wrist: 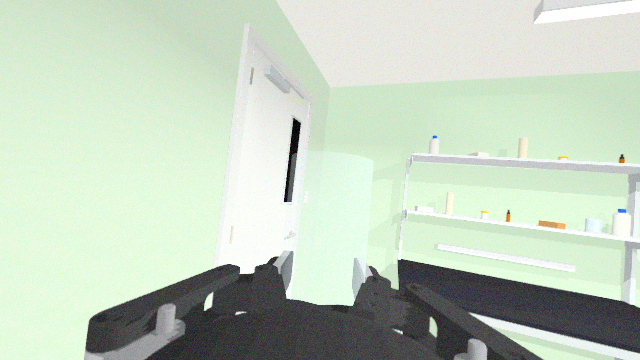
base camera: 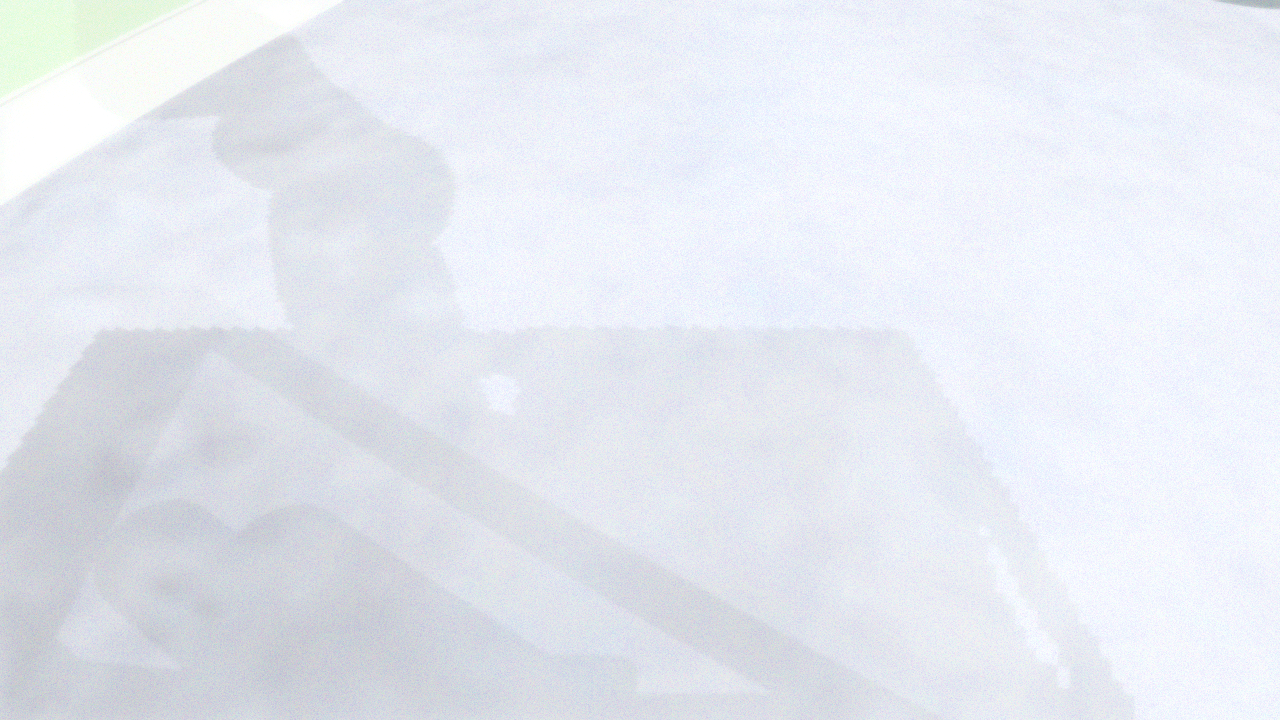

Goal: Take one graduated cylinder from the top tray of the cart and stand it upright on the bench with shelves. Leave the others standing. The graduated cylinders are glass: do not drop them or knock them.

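Note:
My gripper is shut on a graduated cylinder, a pale, see-through glass tube that stands up between the two fingertips in the wrist view. Its upper end rises above the fingers; its lower end is hidden. The bench with shelves shows at the right of the wrist view, some way off, with a dark top and two white shelves above it. The cart and the other cylinders do not show in either view.
On the shelves stand a white bottle, a beige cylinder, an orange box and other small containers. A white door is in the green wall at the left. The base camera shows pale floor with shadows.

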